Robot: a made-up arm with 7 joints.
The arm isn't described. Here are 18 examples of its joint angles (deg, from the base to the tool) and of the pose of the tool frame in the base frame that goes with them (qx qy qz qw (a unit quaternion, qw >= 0); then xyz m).
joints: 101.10 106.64 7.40 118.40 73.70 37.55 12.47
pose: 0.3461 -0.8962 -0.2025 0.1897 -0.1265 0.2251 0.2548
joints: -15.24 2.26 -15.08 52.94 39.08 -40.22 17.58
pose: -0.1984 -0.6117 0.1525 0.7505 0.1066 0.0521 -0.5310
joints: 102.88 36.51 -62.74 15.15 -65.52 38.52 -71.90
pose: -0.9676 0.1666 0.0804 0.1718 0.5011 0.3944 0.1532
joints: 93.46 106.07 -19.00 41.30 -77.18 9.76 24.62
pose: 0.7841 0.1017 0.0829 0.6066 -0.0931 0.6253 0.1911
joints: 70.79 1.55 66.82 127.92 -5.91 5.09 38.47
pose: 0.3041 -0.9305 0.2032 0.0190 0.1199 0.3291 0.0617
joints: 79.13 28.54 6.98 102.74 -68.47 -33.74 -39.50
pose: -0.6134 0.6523 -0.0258 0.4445 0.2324 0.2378 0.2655
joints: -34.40 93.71 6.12 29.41 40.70 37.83 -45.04
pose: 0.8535 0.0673 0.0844 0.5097 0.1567 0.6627 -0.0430
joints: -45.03 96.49 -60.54 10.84 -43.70 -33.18 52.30
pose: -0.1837 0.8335 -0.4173 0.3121 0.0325 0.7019 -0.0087
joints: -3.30 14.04 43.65 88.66 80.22 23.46 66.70
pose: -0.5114 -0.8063 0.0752 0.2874 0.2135 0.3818 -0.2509
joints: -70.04 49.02 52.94 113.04 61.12 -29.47 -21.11
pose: 0.2132 -0.7744 0.1395 0.5791 0.1191 0.3778 -0.1424
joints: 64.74 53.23 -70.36 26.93 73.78 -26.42 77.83
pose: -0.2151 -0.6254 -0.4122 0.6266 0.4278 0.4771 -0.1489
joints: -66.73 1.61 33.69 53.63 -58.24 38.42 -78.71
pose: 0.7064 0.2150 -0.5262 0.4217 -0.3530 0.2523 -0.3813
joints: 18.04 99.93 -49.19 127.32 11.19 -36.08 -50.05
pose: 0.0876 -0.8550 -0.3540 0.3688 0.2078 0.2313 -0.1100
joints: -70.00 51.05 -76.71 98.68 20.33 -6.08 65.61
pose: -0.8745 0.2331 -0.1183 0.4087 -0.3415 0.0987 -0.2004
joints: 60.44 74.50 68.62 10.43 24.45 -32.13 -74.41
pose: -0.2378 0.2070 -0.9311 0.1832 0.1057 0.6926 -0.0361
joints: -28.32 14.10 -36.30 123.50 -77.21 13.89 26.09
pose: 0.1567 -0.5030 -0.6633 0.5315 0.1135 -0.0233 -0.2351
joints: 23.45 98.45 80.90 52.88 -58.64 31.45 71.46
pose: 0.5179 -0.4235 0.2241 0.7087 -0.0893 0.5391 0.3056
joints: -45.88 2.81 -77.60 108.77 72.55 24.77 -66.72
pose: -0.3019 0.2090 -0.0047 0.9301 -0.1029 -0.1828 -0.1888
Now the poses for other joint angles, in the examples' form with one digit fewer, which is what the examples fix.
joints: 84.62 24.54 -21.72 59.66 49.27 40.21 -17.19
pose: -0.051 -0.739 0.073 0.668 0.474 0.194 0.209
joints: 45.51 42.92 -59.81 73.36 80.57 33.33 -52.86
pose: 0.208 -0.350 0.060 0.912 0.433 0.168 -0.213
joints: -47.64 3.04 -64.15 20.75 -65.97 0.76 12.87
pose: -0.391 0.120 -0.820 0.401 -0.404 0.029 -0.434
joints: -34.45 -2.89 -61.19 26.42 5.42 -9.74 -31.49
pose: -0.055 -0.112 -0.344 0.930 -0.265 -0.053 -0.506
